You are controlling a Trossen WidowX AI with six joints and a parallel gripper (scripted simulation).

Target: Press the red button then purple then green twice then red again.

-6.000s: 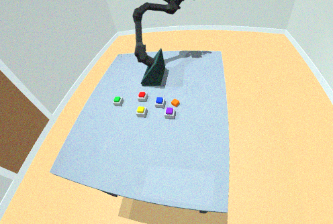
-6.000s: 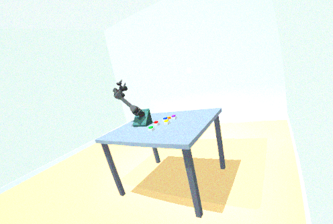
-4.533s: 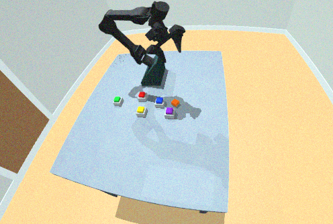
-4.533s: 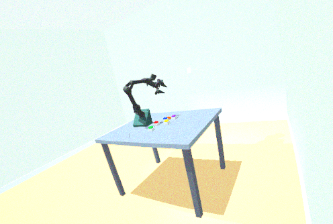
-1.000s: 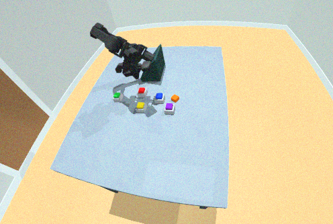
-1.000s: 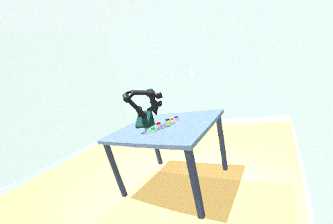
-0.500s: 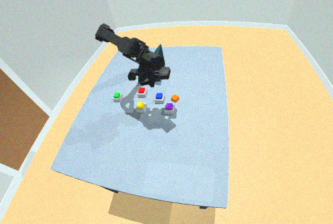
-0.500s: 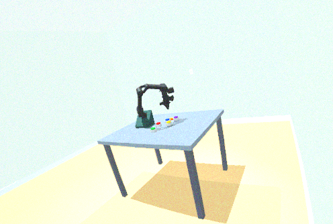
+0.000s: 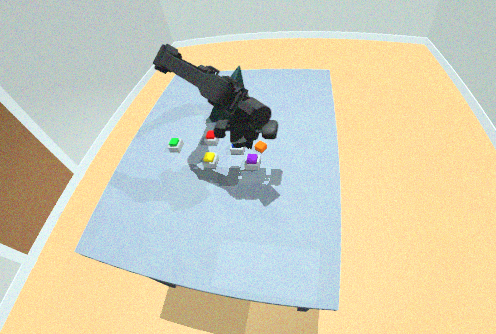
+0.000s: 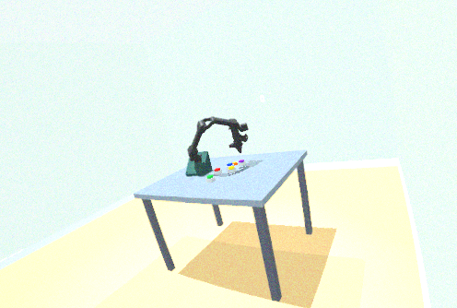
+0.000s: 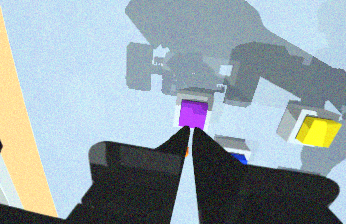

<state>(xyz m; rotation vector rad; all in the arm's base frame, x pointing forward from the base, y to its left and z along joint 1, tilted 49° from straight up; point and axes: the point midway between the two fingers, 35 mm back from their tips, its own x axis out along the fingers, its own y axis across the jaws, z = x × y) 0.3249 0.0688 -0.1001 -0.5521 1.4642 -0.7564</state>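
The purple button lies 60 mm below my gripper tip and 10 mm behind it. Also, from my gripper tip: yellow button 160 mm to the right, 60 mm below, 20 mm behind; blue button 80 mm behind, 60 mm to the right, 60 mm below; orange block 90 mm below, 80 mm behind, 20 mm to the left.
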